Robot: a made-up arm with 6 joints.
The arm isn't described. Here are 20 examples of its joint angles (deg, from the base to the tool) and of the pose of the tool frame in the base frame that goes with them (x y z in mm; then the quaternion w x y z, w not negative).
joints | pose
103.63 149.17 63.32 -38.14 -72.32 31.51 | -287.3 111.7 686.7 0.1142 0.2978 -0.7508 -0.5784
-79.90 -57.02 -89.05 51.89 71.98 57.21 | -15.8 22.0 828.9 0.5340 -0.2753 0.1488 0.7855
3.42 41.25 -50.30 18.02 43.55 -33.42 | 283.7 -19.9 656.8 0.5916 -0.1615 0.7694 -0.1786
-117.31 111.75 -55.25 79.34 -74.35 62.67 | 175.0 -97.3 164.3 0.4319 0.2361 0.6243 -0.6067
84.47 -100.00 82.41 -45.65 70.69 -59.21 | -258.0 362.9 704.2 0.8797 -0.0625 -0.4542 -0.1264
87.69 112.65 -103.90 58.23 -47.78 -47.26 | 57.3 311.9 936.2 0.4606 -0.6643 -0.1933 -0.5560
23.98 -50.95 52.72 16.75 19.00 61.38 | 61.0 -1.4 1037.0 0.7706 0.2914 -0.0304 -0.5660
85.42 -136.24 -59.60 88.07 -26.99 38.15 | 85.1 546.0 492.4 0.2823 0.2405 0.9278 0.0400
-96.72 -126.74 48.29 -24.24 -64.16 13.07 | -190.5 -126.9 330.1 0.2386 -0.4532 -0.0666 0.8563
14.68 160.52 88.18 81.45 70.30 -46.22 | 27.3 -17.9 666.7 0.0295 -0.8536 0.3747 -0.3608
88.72 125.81 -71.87 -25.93 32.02 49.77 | 337.2 278.6 808.7 0.6499 0.5224 0.4677 0.2931
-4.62 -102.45 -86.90 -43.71 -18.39 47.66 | 360.6 77.6 983.6 0.6639 0.6593 0.3476 0.0603
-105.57 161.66 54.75 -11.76 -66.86 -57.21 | -141.2 -6.4 546.3 0.0603 -0.4539 -0.3986 0.7946
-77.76 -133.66 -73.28 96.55 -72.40 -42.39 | 59.1 -339.2 813.7 0.7597 -0.4640 -0.1275 -0.4374
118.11 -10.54 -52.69 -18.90 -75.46 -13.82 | 270.3 239.7 416.9 0.7254 -0.5543 0.1374 0.3843
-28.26 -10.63 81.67 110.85 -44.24 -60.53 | 65.1 -93.6 864.7 0.4087 0.5321 -0.5292 0.5193
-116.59 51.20 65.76 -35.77 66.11 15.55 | -167.6 -264.5 628.2 0.6217 0.4339 0.0014 -0.6520
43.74 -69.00 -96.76 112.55 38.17 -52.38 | -81.7 349.8 606.2 0.4874 -0.4855 -0.7249 0.0336
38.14 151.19 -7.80 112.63 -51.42 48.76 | 199.9 87.3 1022.6 0.2841 -0.5564 -0.4669 -0.6259
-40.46 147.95 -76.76 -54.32 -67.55 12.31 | 275.1 -141.5 567.5 0.7166 -0.6379 0.1114 0.2592
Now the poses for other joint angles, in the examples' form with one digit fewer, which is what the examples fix.
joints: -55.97 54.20 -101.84 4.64 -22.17 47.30
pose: 214 -73 320 0.644 -0.151 0.687 -0.300
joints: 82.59 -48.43 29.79 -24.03 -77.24 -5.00
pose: -101 438 761 0.478 -0.148 -0.618 0.606
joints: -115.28 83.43 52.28 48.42 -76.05 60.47
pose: 75 -280 711 0.527 0.798 -0.241 -0.165
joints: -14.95 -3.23 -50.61 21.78 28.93 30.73
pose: 282 69 610 0.678 -0.153 0.711 -0.109
